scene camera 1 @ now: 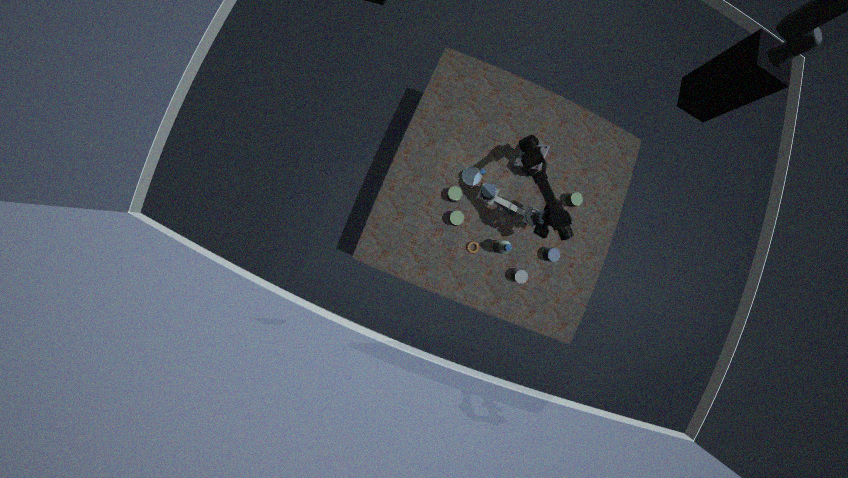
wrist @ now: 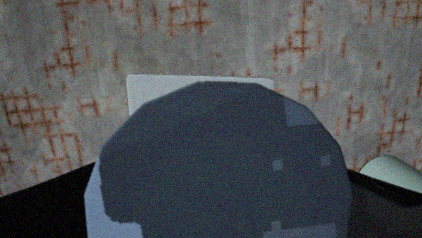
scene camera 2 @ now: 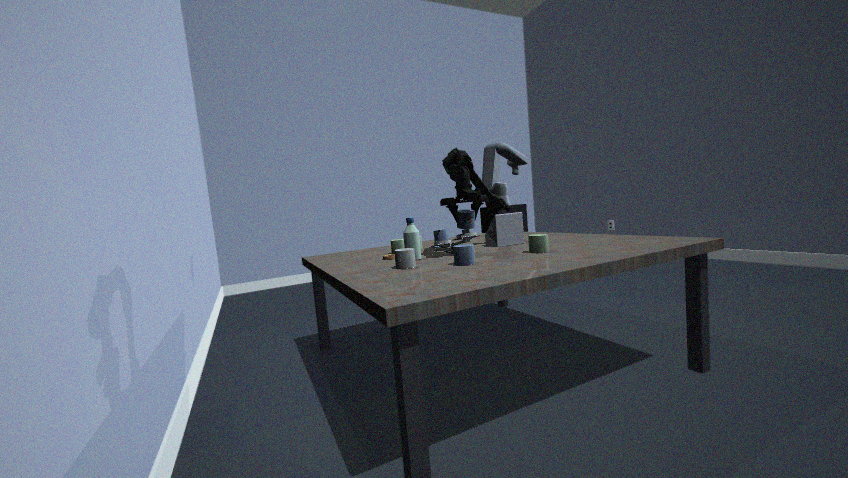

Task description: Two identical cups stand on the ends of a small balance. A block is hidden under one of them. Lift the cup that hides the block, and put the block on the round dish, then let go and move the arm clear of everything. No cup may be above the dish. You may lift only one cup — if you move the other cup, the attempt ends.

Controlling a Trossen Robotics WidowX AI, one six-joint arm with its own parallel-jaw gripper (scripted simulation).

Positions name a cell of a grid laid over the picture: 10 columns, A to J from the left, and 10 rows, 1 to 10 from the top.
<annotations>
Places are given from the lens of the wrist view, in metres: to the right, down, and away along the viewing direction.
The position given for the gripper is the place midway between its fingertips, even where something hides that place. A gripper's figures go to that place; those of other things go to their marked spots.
gripper (wrist: F7): 0.00, 0.02, 0.11
grey balance bar (wrist: D4): -0.04, -0.02, 0.15
</annotations>
